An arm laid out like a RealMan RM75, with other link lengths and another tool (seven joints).
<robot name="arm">
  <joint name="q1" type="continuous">
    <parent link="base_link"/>
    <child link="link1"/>
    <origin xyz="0 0 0.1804"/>
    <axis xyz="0 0 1"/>
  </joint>
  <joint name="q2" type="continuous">
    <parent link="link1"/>
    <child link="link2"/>
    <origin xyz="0 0 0" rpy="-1.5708 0 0"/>
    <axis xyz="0 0 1"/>
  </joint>
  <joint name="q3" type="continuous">
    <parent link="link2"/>
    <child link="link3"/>
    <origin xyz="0 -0.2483 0" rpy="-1.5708 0 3.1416"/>
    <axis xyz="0 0 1"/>
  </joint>
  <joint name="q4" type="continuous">
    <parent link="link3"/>
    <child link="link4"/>
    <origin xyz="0 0 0" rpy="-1.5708 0 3.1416"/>
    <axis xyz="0 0 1"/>
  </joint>
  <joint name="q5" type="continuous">
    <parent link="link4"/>
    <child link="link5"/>
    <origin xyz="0 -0.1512 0" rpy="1.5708 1.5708 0"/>
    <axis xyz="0 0 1"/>
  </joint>
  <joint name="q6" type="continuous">
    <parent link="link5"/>
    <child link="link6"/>
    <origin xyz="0 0 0" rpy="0 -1.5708 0"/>
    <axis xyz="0 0 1"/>
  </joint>
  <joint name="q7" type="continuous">
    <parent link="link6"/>
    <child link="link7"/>
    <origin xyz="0.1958 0 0" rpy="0 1.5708 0"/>
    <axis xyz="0 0 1"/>
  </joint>
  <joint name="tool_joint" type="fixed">
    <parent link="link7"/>
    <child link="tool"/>
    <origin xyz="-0.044 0.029 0.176" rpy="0 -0.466 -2.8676"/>
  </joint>
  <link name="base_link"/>
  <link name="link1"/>
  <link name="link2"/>
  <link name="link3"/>
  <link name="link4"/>
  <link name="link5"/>
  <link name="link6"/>
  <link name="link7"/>
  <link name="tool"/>
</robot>
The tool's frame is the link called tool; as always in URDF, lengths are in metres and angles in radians. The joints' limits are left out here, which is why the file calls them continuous.
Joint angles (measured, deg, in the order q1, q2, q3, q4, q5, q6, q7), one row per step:
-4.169, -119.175, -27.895, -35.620, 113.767, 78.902, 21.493
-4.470, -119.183, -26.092, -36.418, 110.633, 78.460, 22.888
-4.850, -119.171, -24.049, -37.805, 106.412, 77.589, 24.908
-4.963, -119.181, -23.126, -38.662, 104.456, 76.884, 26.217
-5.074, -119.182, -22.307, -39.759, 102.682, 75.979, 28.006
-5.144, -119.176, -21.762, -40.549, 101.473, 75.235, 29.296
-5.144, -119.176, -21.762, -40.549, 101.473, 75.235, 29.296
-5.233, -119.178, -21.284, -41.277, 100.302, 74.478, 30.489
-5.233, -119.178, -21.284, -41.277, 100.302, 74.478, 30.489
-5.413, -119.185, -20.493, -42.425, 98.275, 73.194, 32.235
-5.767, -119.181, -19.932, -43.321, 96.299, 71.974, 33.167
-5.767, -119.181, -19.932, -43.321, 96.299, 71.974, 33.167
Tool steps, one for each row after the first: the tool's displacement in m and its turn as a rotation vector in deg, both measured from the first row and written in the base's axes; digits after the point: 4 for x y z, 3 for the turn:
-0.0067, 0.0019, -0.0038, -0.344, -0.140, 1.471
-0.0172, 0.0049, -0.0091, -0.852, -0.434, 3.736
-0.0226, 0.0060, -0.0139, -1.382, -0.395, 4.946
-0.0268, 0.0070, -0.0203, -2.097, -0.041, 6.064
-0.0299, 0.0076, -0.0257, -2.735, 0.240, 6.862
-0.0299, 0.0076, -0.0257, -2.735, 0.240, 6.862
-0.0330, 0.0081, -0.0311, -3.391, 0.476, 7.647
-0.0330, 0.0081, -0.0311, -3.391, 0.476, 7.647
-0.0386, 0.0088, -0.0403, -4.578, 0.657, 8.983
-0.0439, 0.0101, -0.0476, -5.643, 0.245, 10.222
-0.0439, 0.0101, -0.0476, -5.643, 0.245, 10.222

